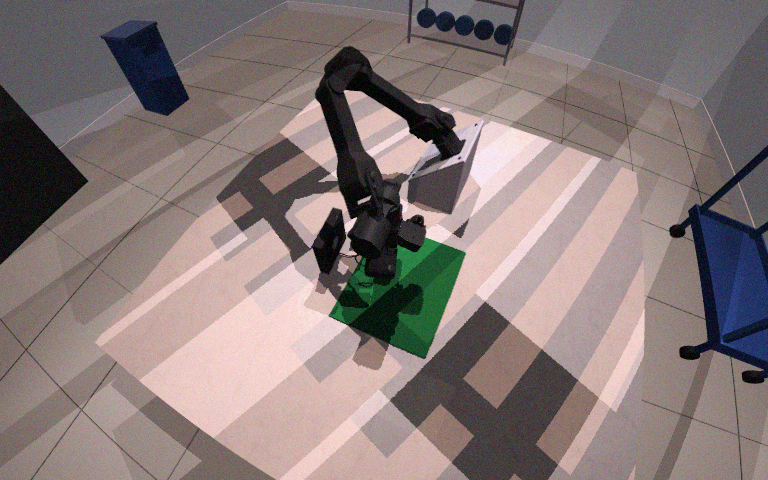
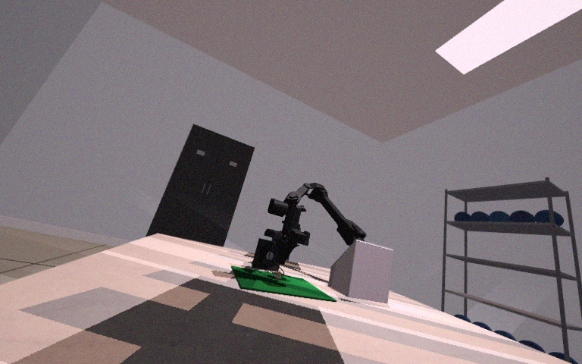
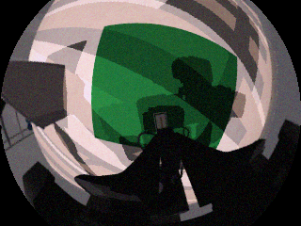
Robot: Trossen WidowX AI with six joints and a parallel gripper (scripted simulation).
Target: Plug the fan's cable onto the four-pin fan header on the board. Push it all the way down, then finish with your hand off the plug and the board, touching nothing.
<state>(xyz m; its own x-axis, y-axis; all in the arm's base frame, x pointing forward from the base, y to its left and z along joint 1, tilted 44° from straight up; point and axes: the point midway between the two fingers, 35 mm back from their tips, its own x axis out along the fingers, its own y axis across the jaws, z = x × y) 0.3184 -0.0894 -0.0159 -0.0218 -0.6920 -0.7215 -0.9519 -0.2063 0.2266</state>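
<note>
Now: the four-pin fan header 6 cm below my gripper tip and 1 cm to the right of it. Round my gripper tip: green board 8 cm below, 5 cm to the left, 2 cm ahead; black plug 1 cm to the right, 1 cm above; black fan 13 cm to the right, 1 cm below, 1 cm ahead.
</note>
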